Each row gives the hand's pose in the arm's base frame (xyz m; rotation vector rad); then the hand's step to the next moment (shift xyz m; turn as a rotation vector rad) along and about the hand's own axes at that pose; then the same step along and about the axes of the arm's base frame.
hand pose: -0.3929 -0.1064 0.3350 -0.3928 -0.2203 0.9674
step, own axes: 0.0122 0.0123 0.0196 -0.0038 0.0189 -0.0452
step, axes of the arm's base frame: -0.0095 0.0208 0.0127 -0.0004 -0.0038 -0.0490
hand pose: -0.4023 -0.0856 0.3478 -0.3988 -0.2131 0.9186
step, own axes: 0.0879 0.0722 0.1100 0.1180 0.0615 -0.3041
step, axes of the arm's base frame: -0.0384 0.1366 0.0701 0.1303 0.0544 -0.3004
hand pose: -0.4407 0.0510 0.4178 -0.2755 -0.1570 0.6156
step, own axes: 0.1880 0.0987 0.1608 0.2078 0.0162 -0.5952
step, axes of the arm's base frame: 0.0612 0.2211 0.1353 0.2933 0.0114 -0.5582
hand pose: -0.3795 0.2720 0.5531 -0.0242 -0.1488 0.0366
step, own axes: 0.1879 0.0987 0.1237 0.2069 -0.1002 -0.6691
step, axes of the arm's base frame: 0.1639 0.1084 0.1474 0.3074 -0.1065 -0.6283
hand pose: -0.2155 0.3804 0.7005 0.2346 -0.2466 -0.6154
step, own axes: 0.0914 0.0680 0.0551 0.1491 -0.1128 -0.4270
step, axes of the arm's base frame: 0.0924 -0.0083 0.0861 0.1834 -0.1168 -0.4123
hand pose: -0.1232 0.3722 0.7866 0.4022 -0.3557 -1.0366
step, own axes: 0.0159 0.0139 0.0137 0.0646 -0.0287 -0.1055
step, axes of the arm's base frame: 0.0115 -0.0098 0.0201 0.0576 -0.0537 -0.0997
